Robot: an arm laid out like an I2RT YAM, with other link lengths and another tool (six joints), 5 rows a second.
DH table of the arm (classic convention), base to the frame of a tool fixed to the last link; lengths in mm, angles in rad. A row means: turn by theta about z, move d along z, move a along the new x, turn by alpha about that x. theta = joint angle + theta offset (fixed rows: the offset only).
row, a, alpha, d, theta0
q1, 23.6, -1.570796, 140.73, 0
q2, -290.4, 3.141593, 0, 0
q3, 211.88, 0, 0, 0.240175
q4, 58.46, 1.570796, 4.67, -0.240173
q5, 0, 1.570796, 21.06, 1.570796
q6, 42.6, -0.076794, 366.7, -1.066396
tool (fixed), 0, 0, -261.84, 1.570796
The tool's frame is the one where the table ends.
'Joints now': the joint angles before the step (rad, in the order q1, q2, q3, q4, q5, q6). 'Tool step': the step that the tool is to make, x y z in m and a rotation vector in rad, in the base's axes. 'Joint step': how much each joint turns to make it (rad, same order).
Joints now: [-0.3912, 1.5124, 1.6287, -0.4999, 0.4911, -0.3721]
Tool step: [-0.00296, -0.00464, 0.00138, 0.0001, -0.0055, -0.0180]
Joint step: [-0.0137, 0.0000, 0.0039, -0.0008, 0.0032, 0.0042]
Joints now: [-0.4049, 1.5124, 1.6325, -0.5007, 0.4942, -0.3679]
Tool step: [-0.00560, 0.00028, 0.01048, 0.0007, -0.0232, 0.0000]
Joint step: [-0.0077, -0.0092, 0.0310, -0.0225, -0.0107, 0.0072]
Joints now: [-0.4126, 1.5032, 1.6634, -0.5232, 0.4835, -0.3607]
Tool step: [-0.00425, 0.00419, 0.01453, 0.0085, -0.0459, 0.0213]
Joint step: [0.0001, -0.0092, 0.0426, -0.0220, -0.0289, 0.0195]
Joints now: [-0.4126, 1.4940, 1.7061, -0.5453, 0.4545, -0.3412]
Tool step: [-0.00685, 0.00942, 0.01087, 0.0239, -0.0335, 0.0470]
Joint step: [0.0046, -0.0236, 0.0280, -0.0394, -0.0515, 0.0218]
